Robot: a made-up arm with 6 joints.
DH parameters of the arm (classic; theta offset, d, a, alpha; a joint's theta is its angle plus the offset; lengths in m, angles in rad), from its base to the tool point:
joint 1: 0 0.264 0 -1.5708
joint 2: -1.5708 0 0.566 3.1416
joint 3: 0 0 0 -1.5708
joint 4: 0 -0.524 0 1.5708
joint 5: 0 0.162 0 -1.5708
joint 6: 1.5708 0 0 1.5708
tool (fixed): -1.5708 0 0 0
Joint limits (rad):
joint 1: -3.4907..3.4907
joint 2: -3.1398..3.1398
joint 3: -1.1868..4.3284
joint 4: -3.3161..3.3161
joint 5: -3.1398..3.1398
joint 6: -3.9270..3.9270
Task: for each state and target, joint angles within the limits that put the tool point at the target. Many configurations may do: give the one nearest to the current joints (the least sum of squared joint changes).
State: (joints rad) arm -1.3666 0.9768 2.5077 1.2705 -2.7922 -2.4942
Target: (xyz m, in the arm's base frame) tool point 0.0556 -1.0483 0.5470
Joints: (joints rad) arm -1.4629 1.5186 1.7206 1.2071 -2.7922 -2.4942
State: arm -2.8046 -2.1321 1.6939 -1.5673 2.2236 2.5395
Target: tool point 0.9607 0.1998 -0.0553
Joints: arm -2.9339 -2.2664 1.0958 -1.5869 2.2236 2.5395
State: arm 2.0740 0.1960 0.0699 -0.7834 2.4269 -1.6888
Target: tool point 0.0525 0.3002 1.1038
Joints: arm 1.8438 -0.2975 0.4766 -0.6237 2.4269 -1.6888
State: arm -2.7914 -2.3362 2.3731 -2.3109 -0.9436 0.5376
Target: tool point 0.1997 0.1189 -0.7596
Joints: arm -2.3111 -2.5963 2.5212 -1.9988 -0.9436 0.5376
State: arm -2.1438 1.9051 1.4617 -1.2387 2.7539 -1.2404
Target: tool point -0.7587 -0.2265 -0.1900
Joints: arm -2.7751 1.4956 0.6298 -1.1887 2.7539 -1.2404
